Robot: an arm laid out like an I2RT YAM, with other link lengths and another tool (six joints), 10 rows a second.
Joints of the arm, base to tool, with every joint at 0 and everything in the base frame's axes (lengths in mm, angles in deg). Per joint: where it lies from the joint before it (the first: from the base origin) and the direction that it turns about. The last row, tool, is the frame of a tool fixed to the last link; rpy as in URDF.
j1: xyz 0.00 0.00 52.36 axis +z
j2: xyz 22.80 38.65 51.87 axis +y
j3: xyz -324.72 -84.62 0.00 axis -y
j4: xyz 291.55 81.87 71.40 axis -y
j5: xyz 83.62 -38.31 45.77 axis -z
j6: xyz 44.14 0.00 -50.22 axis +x
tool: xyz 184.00 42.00 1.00 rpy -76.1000 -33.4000 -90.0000
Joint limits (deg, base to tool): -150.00..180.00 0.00..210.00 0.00..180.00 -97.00..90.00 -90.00..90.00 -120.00..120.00
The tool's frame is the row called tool.
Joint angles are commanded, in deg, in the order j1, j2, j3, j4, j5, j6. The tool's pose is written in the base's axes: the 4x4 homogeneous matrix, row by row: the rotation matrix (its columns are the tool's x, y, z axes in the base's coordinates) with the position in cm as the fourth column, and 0 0 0 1 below. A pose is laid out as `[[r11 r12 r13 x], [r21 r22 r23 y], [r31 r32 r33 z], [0 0 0 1]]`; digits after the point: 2 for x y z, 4 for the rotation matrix.
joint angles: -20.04, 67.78, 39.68, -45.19, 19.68, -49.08
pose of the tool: [[0.8379 -0.4790 0.2617 21.24], [-0.4368 -0.8760 -0.2047 -13.35], [0.3273 0.0572 -0.9432 2.53], [0 0 0 1]]
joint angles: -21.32, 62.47, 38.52, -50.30, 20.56, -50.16
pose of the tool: [[0.8428 -0.4854 0.2325 18.13], [-0.4417 -0.8706 -0.2168 -13.16], [0.3076 0.0800 -0.9481 3.39], [0 0 0 1]]
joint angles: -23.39, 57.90, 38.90, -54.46, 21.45, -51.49
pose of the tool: [[0.8349 -0.5022 0.2252 16.04], [-0.4515 -0.8590 -0.2415 -13.56], [0.3148 0.1000 -0.9439 4.83], [0 0 0 1]]
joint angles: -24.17, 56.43, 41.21, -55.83, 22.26, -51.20
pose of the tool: [[0.8128 -0.5249 0.2526 16.35], [-0.4603 -0.8445 -0.2738 -14.32], [0.3570 0.1063 -0.9280 6.68], [0 0 0 1]]
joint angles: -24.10, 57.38, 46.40, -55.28, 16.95, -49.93
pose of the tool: [[0.7721 -0.5182 0.3678 20.13], [-0.4671 -0.8552 -0.2245 -13.64], [0.4309 0.0016 -0.9024 9.41], [0 0 0 1]]
